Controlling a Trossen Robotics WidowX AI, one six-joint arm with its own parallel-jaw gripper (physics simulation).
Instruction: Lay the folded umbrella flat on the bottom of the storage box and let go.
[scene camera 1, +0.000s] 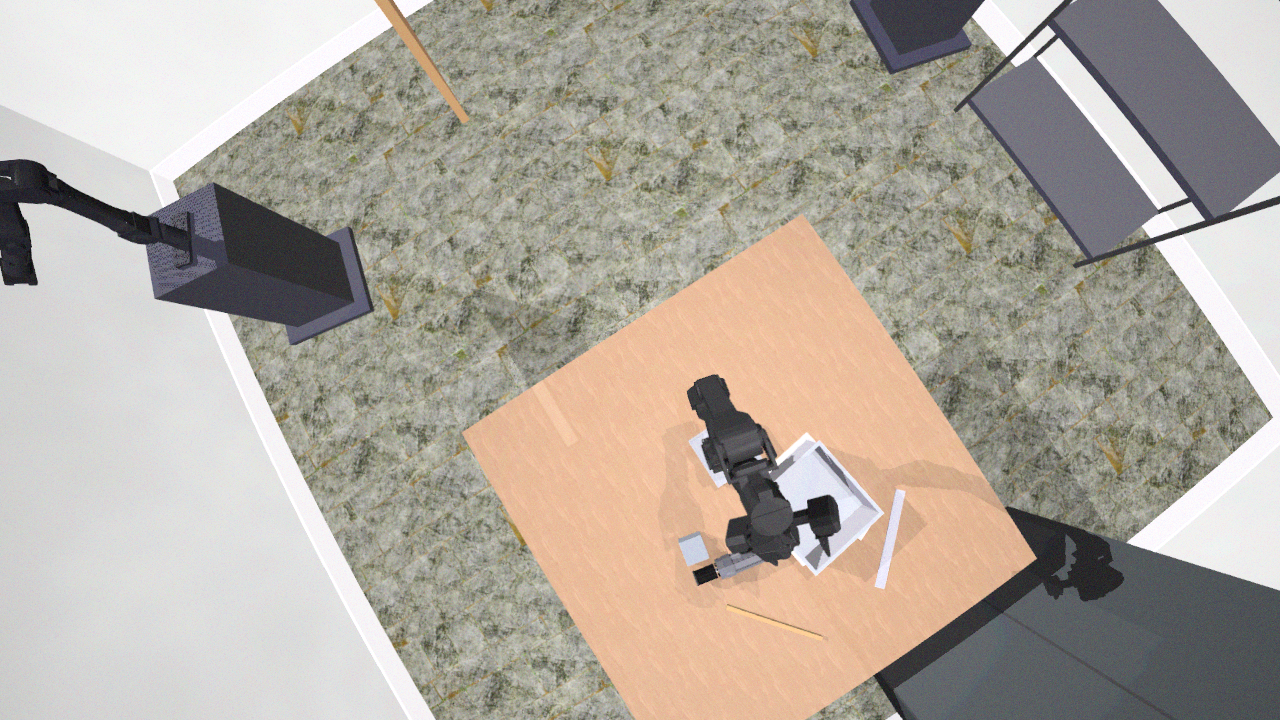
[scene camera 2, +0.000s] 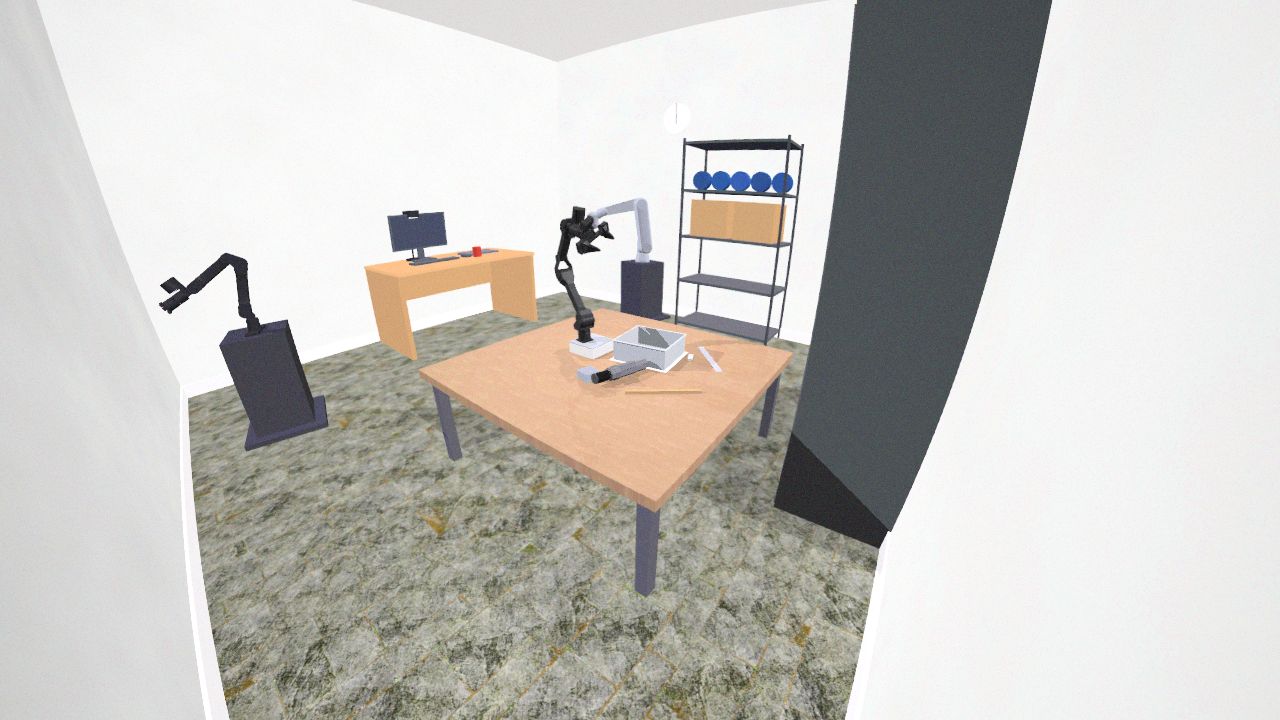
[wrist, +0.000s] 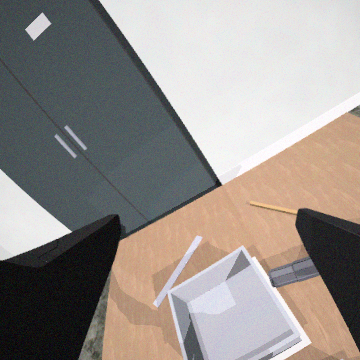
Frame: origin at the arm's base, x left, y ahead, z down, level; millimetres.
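Seen in the pictures: gripper, fingertip midpoint: (scene camera 1: 802, 559) (scene camera 2: 607, 244) (wrist: 209, 221); arm's base at its link origin: (scene camera 2: 584, 340).
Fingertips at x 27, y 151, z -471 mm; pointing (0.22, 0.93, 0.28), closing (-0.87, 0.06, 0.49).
Note:
Pixels of each thing's middle, then the offset from my fingertips to it.
- folded umbrella at the middle of its body: (wrist: 320, 263) (scene camera 1: 738, 561) (scene camera 2: 620, 370) dx -82, dy +191, dz +499 mm
- storage box at the middle of its body: (wrist: 228, 316) (scene camera 1: 811, 503) (scene camera 2: 650, 346) dx +173, dy +103, dz +479 mm
- pale grey block at the middle of its body: (scene camera 1: 693, 548) (scene camera 2: 588, 374) dx -194, dy +113, dz +510 mm
- white strip at the middle of its body: (scene camera 1: 890, 538) (wrist: 178, 269) (scene camera 2: 709, 358) dx +371, dy +311, dz +527 mm
- thin wooden stick at the middle of its body: (wrist: 287, 210) (scene camera 1: 774, 622) (scene camera 2: 663, 391) dx -49, dy +410, dz +522 mm
The folded umbrella (scene camera 1: 738, 564) (scene camera 2: 626, 370) (wrist: 295, 272), grey with a black handle end, lies on the table beside the storage box; in the wrist view the right finger hides part of it. The storage box (scene camera 1: 848, 476) (scene camera 2: 644, 355) (wrist: 209, 280) is light grey and open at the top; no umbrella shows on the visible part of its bottom. My gripper (scene camera 2: 599, 240) (wrist: 209, 221) is open and empty, high above the table, with its fingers wide apart. In scene camera 1 the arm covers part of the box and one end of the umbrella.
A pale grey block (scene camera 1: 693, 548) (scene camera 2: 587, 374) is beside the umbrella's handle. A white strip (scene camera 1: 890, 539) (scene camera 2: 709, 359) (wrist: 178, 270) lies on the box's other side. A thin wooden stick (scene camera 1: 775, 622) (scene camera 2: 663, 391) (wrist: 274, 207) lies near the umbrella. A dark cabinet (scene camera 2: 930, 223) (wrist: 100, 100) stands beyond the table.

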